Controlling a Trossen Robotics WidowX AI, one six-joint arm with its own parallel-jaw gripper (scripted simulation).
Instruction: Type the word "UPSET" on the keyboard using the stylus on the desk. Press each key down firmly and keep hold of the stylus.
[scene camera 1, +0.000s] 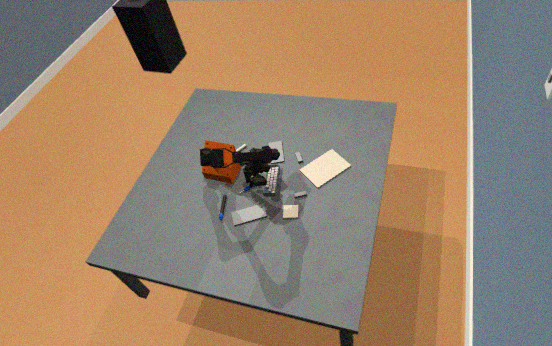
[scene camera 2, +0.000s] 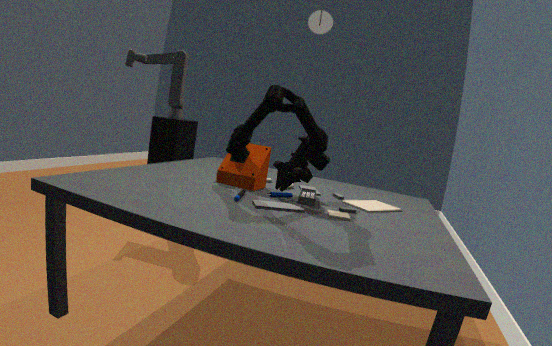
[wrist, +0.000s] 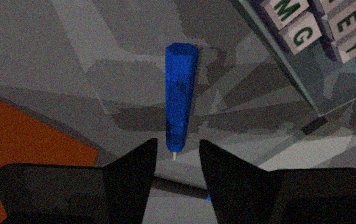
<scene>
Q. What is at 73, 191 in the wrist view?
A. My gripper.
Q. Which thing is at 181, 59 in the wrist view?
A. A stylus.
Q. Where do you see my gripper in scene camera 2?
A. At 278, 189
</scene>
